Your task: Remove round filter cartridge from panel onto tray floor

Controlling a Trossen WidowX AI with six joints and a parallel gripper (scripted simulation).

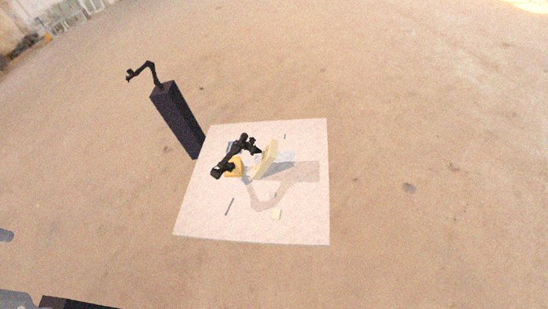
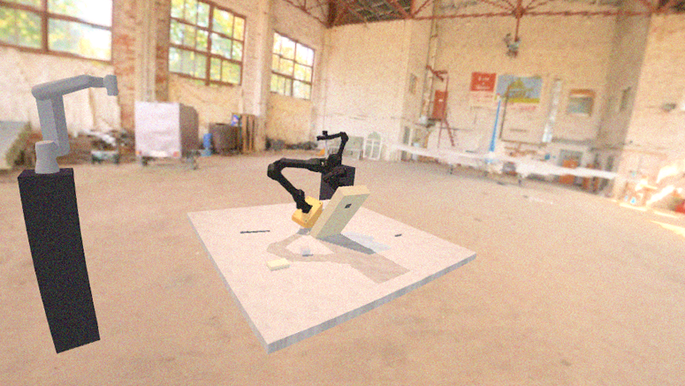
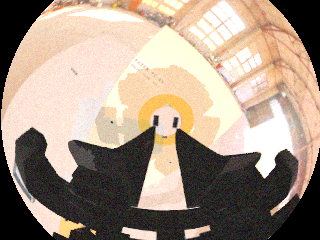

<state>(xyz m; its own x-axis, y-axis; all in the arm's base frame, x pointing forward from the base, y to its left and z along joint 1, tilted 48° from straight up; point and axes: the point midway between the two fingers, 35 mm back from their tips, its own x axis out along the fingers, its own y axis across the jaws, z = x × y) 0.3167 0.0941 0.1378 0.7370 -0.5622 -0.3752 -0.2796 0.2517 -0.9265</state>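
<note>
My gripper tip is 40 mm short of the round filter cartridge, 30 mm above it and 10 mm to the left of it. Also, from my gripper tip: blue-rimmed tray 350 mm behind, 330 mm to the left, 260 mm below; then pale yellow service panel 100 mm below, 10 mm behind; then small cream block 430 mm to the right, 270 mm below, 50 mm ahead.
</note>
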